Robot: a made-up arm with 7 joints.
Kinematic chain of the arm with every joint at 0, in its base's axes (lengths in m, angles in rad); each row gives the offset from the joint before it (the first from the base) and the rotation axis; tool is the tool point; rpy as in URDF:
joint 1: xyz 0 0 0.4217 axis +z
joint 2: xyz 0 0 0 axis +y
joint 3: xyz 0 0 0.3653 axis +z
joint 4: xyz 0.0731 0 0 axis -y
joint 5: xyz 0.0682 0 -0.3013 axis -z
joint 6: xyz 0 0 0 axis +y
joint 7: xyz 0.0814 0 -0.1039 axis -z
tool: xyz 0 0 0 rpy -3.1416 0 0
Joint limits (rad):
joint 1: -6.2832..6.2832
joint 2: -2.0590..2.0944
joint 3: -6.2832..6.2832
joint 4: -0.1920..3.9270
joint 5: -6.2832..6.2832
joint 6: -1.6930..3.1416
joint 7: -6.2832..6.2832
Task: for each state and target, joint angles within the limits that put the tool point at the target. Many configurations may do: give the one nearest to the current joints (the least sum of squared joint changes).
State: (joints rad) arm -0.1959 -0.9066 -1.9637 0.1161 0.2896 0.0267 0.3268
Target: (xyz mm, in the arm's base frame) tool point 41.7 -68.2 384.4
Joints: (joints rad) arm -0.3348 -1.1420 -1.7695 -0.1920 0.3047 0.7136 0.3268
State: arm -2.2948 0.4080 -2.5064 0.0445 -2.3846 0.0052 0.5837
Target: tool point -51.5 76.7 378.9
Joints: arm -2.2333 0.2779 -2.3636 -0.0534 -2.3037 0.1138 0.5837
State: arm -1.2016 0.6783 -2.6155 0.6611 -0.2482 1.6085 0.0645
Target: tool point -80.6 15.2 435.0
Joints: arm -1.0278 0.5405 -2.3654 0.1191 0.0569 1.5939 0.0645
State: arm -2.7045 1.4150 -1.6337 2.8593 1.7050 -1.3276 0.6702
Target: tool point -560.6 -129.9 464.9
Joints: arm -2.9072 1.6566 -1.5996 3.1997 1.7172 -1.6930 0.6702
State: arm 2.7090 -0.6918 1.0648 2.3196 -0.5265 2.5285 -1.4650
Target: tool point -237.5 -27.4 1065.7
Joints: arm 2.5167 -0.1134 0.8541 2.5446 -0.6828 2.0203 -1.4650
